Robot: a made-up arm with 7 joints. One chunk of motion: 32 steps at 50 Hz.
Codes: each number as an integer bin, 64 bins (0 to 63) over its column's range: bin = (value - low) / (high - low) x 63, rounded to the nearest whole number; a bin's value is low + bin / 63 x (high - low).
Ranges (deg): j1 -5..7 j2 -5..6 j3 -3..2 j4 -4..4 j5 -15..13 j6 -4..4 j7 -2..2
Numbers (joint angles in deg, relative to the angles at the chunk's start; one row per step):
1: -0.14 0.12 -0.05 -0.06 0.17 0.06 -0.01
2: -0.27 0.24 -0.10 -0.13 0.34 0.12 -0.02
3: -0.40 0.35 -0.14 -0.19 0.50 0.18 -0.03
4: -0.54 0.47 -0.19 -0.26 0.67 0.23 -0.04
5: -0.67 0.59 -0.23 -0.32 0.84 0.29 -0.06
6: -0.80 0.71 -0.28 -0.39 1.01 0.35 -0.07
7: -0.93 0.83 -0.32 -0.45 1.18 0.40 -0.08
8: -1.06 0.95 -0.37 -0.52 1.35 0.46 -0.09
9: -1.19 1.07 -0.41 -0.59 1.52 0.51 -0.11
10: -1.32 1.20 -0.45 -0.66 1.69 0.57 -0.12
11: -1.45 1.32 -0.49 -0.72 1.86 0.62 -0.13
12: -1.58 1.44 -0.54 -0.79 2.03 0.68 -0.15
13: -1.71 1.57 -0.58 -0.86 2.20 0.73 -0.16
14: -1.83 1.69 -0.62 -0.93 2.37 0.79 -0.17
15: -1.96 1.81 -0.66 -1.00 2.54 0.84 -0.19
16: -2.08 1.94 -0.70 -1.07 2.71 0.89 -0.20
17: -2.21 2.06 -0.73 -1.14 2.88 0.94 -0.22
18: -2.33 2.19 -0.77 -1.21 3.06 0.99 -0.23
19: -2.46 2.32 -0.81 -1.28 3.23 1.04 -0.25
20: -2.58 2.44 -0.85 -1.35 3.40 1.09 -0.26
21: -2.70 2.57 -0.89 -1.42 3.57 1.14 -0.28
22: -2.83 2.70 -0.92 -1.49 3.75 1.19 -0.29
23: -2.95 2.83 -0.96 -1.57 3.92 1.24 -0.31
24: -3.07 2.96 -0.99 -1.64 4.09 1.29 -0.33
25: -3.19 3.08 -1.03 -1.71 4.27 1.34 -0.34
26: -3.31 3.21 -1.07 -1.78 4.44 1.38 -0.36
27: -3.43 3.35 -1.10 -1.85 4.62 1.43 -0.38
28: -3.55 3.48 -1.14 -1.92 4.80 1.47 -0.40
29: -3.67 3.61 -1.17 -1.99 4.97 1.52 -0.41
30: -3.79 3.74 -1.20 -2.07 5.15 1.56 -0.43
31: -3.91 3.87 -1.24 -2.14 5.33 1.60 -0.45
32: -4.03 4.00 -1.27 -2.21 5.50 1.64 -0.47
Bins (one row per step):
1: 26 29 37 31 34 32 31
2: 25 30 37 30 35 32 31
3: 24 31 36 30 35 33 31
4: 23 31 35 29 35 33 31
5: 23 32 35 29 36 34 31
6: 22 33 34 28 36 34 30
7: 21 33 34 28 36 35 30
8: 21 34 33 27 37 35 30
9: 20 35 33 27 37 36 30
10: 19 36 32 26 38 36 30
11: 19 36 32 26 38 36 29
12: 18 37 31 25 38 37 29
13: 17 38 30 25 39 37 29
14: 17 38 30 24 39 38 29
15: 16 39 29 24 39 38 29
16: 15 40 29 23 40 39 28
17: 15 40 29 23 40 39 28
18: 14 41 28 22 41 39 28
19: 13 42 28 21 41 40 28
20: 13 43 27 21 41 40 27
21: 12 43 27 20 42 40 27
22: 11 44 26 20 42 41 27
23: 11 45 26 19 43 41 27
24: 10 46 25 19 43 42 26
25: 10 46 25 18 43 42 26
26: 9 47 24 17 44 42 26
27: 8 48 24 17 44 43 26
28: 8 49 23 16 45 43 25
29: 7 49 23 16 45 43 25
30: 6 50 23 15 45 44 25
31: 6 51 22 15 46 44 24
32: 5 52 22 14 46 44 24

